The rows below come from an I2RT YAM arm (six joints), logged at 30 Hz.
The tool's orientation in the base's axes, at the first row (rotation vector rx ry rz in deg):
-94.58, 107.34, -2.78
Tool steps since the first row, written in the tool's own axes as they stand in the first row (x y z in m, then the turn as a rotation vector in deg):
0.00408, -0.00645, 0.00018, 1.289, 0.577, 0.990
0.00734, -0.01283, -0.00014, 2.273, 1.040, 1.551
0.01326, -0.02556, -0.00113, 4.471, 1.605, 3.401
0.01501, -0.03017, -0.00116, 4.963, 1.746, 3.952
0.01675, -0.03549, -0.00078, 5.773, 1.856, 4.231
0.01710, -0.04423, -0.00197, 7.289, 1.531, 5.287
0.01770, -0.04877, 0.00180, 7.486, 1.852, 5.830
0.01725, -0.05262, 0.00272, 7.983, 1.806, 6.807
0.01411, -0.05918, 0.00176, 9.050, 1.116, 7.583
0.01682, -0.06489, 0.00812, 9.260, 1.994, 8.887
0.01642, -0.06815, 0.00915, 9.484, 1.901, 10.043
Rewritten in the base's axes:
0.00571, -0.00500, 0.00084, -0.056, -0.675, -1.586
0.01113, -0.00942, 0.00240, -0.212, -1.258, -2.651
0.02180, -0.01785, 0.00605, 0.138, -2.439, -5.307
0.02582, -0.02043, 0.00728, 0.268, -2.649, -6.017
0.03066, -0.02299, 0.00848, 0.292, -3.255, -6.633
0.03779, -0.02561, 0.01298, 1.058, -4.303, -7.987
0.04356, -0.02573, 0.01164, 1.030, -4.211, -8.641
0.04740, -0.02580, 0.01272, 1.527, -4.308, -9.614
0.05276, -0.02471, 0.01761, 2.488, -5.132, -10.398
0.06077, -0.02602, 0.01378, 2.329, -4.651, -11.901
0.06413, -0.02597, 0.01451, 2.956, -4.445, -12.881

